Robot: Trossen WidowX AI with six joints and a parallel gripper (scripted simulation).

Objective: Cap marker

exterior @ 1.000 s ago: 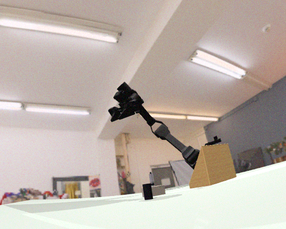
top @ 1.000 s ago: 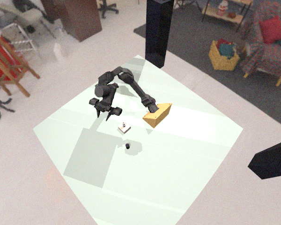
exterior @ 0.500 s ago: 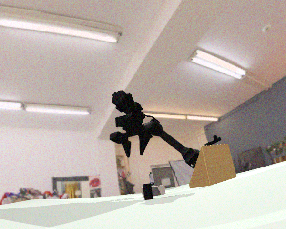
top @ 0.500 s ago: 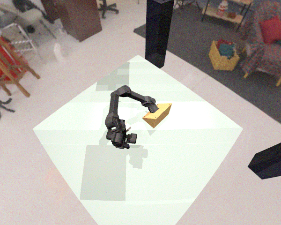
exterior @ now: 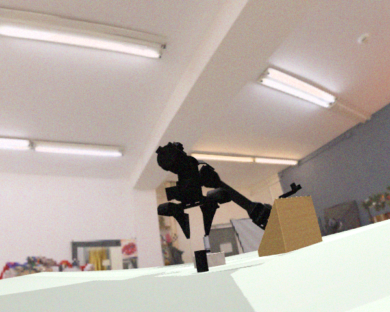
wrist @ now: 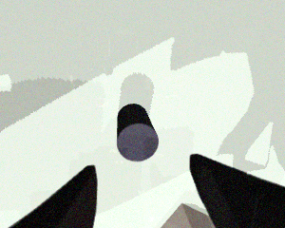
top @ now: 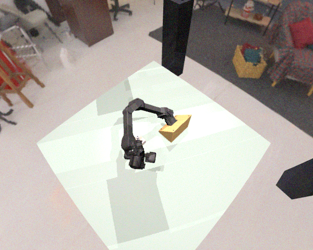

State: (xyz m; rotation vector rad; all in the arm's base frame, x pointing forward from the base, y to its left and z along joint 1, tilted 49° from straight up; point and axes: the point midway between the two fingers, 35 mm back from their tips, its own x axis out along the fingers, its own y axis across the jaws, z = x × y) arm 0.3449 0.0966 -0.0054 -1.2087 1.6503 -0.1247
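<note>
My gripper tip is 60 mm above the cap. Round my gripper tip: holder block 90 mm behind, 140 mm to the right, 70 mm below.
</note>
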